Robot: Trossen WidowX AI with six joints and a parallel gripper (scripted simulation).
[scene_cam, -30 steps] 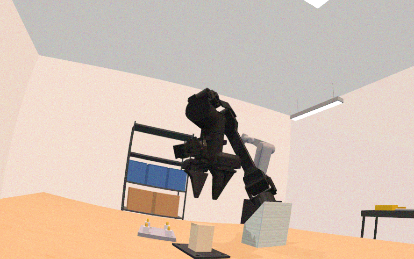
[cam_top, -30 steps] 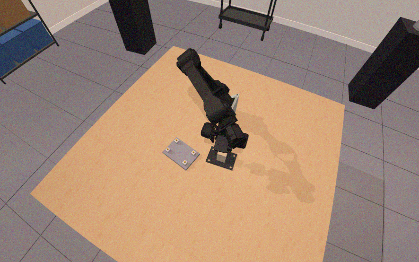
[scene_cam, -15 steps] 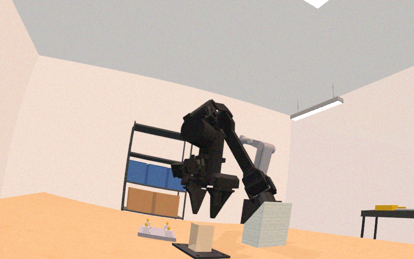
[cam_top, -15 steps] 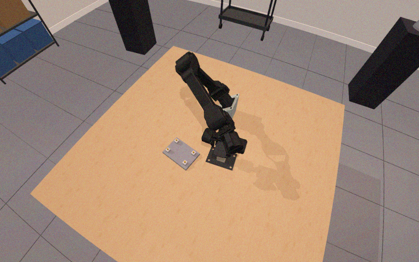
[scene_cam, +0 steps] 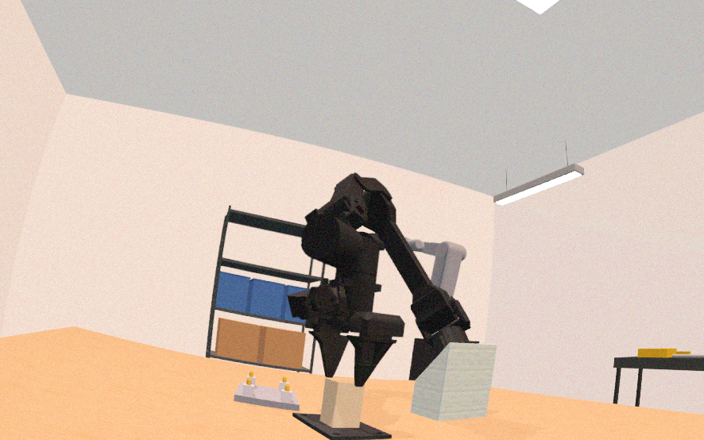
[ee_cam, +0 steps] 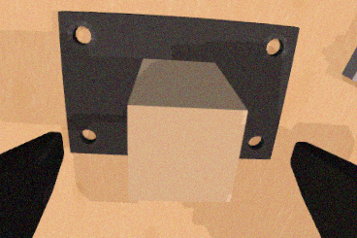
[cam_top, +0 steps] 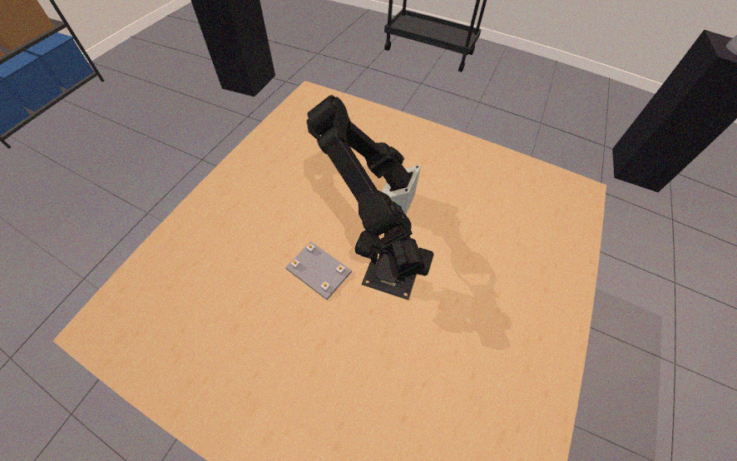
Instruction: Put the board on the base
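Right now my gripper tip is 50 mm above the black board. Also, from my gripper tip: grey base: 200 mm to the right, 70 mm below, 50 mm ahead.
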